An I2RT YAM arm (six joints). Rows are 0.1 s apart.
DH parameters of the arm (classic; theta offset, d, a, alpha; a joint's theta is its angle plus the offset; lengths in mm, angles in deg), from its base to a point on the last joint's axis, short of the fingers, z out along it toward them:
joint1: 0 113.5 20 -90
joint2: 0 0 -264 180
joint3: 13.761 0 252.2 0
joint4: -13.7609 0 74 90
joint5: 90 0 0 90
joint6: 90 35.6 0 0
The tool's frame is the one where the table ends.
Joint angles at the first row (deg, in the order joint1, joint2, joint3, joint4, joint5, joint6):
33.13, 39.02, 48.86, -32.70, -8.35, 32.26
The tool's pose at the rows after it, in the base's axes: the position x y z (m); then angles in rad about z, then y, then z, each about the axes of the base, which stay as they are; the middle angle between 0 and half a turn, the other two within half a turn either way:
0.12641, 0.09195, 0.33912, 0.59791, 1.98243, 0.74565
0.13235, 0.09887, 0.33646, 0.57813, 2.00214, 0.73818
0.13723, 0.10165, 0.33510, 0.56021, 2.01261, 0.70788
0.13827, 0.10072, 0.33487, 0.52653, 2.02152, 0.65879
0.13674, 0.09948, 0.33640, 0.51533, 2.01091, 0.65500
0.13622, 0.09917, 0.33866, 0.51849, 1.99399, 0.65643
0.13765, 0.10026, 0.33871, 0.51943, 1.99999, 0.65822
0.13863, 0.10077, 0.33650, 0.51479, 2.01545, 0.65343
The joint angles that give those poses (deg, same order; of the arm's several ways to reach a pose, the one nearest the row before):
34.27, 41.57, 49.83, -32.08, -7.74, 30.86
35.42, 43.68, 50.01, -31.21, -6.24, 30.24
35.59, 45.00, 50.18, -30.59, -4.49, 29.97
35.68, 45.18, 50.36, -31.02, -1.86, 29.27
35.69, 44.65, 50.36, -30.94, -1.67, 28.74
35.68, 44.38, 50.45, -30.32, -1.76, 28.92
35.68, 44.91, 50.71, -30.41, -1.85, 28.92
35.68, 45.26, 50.63, -30.85, -1.58, 28.74

